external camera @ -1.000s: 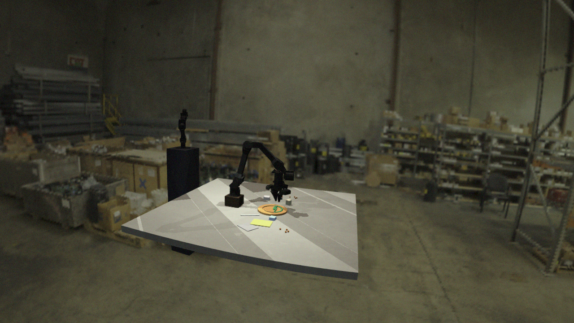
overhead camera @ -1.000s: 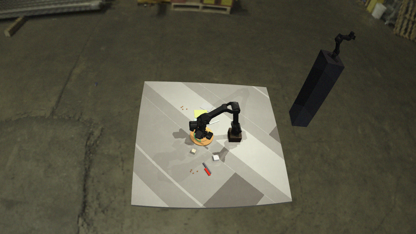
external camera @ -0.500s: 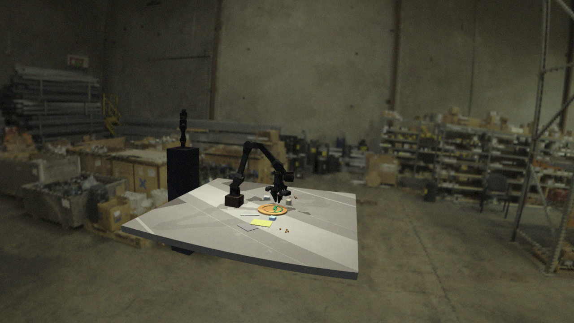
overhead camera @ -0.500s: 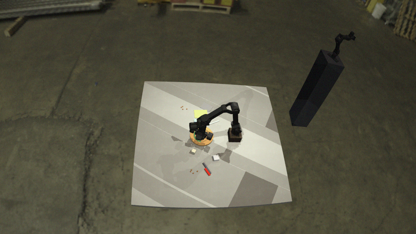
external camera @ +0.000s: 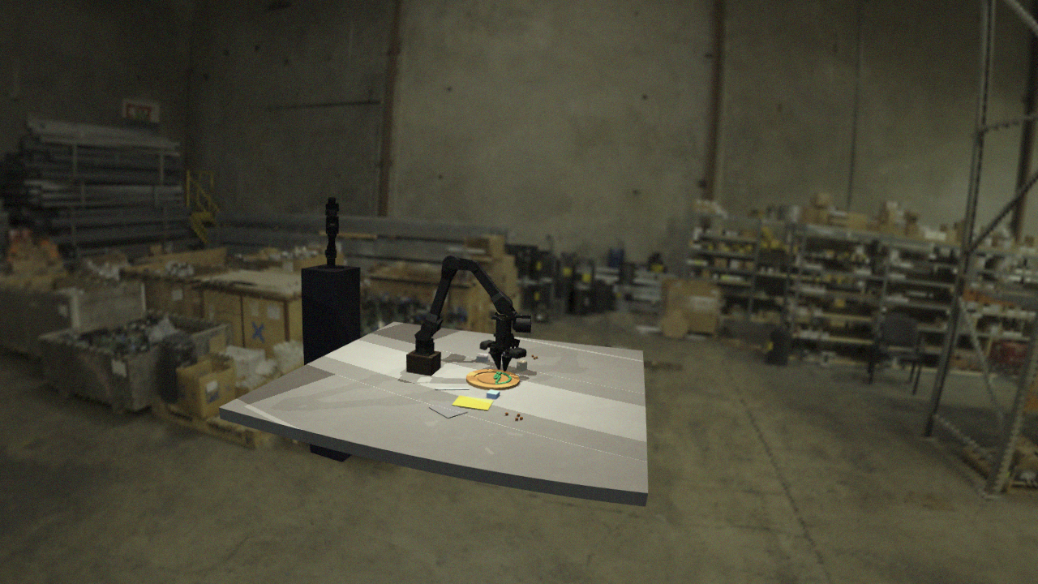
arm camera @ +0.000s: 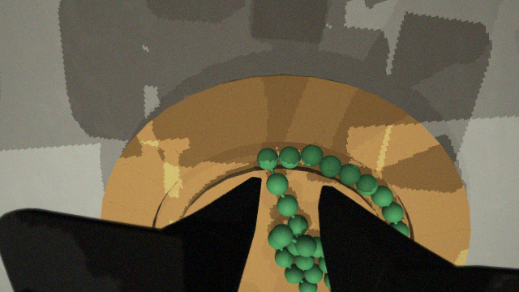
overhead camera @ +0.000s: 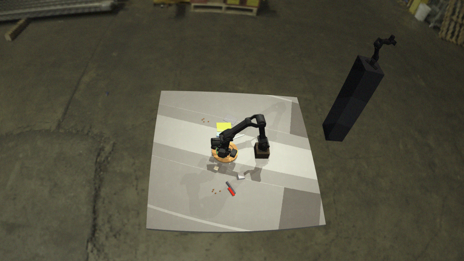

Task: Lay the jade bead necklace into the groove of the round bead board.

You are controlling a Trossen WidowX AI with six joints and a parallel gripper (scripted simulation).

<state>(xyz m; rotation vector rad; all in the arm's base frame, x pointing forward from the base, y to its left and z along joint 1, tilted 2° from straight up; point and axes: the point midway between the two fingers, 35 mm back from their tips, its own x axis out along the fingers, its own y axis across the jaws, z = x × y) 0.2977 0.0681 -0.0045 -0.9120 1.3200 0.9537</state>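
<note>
Now: gripper tip 5 cm short of the cream cube, 12 cm to the right of it and 1 cm above it. Round my gripper tip: red-handled tool 7 cm behind, 27 cm to the left, 2 cm below; white strip 12 cm behind, 20 cm to the right, 3 cm below; blue block 4 cm ahead, 20 cm to the right, 2 cm below.
</note>
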